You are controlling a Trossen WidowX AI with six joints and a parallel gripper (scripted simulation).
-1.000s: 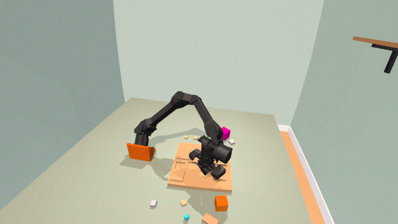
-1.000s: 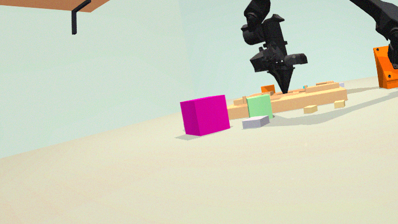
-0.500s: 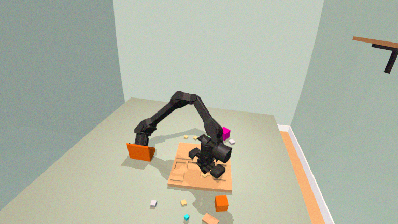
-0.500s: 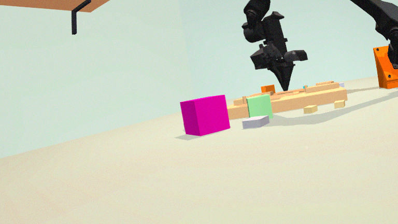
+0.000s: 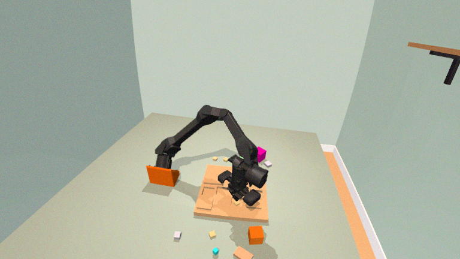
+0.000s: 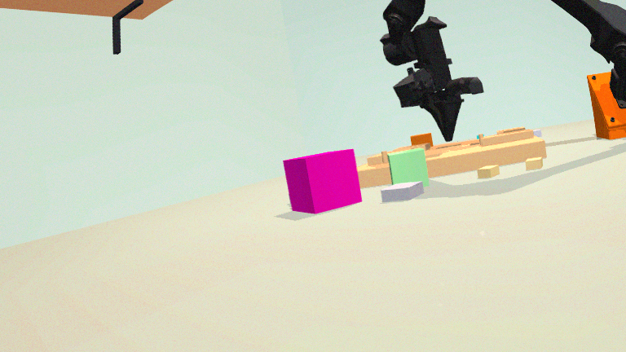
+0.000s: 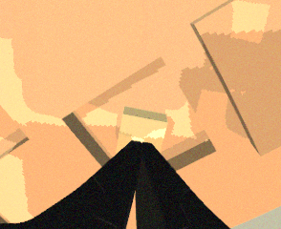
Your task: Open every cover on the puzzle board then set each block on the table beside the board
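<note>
Right now my gripper tip is 50 mm to the right of the tan puzzle board, 30 mm past it and 10 mm above it. Round my gripper tip: tan piece: 220 mm to the right, 50 mm ahead, 20 mm below; cyan block: 220 mm to the right, 50 mm behind, 20 mm below; orange cube: 140 mm to the right, 90 mm ahead, 10 mm below.
</note>
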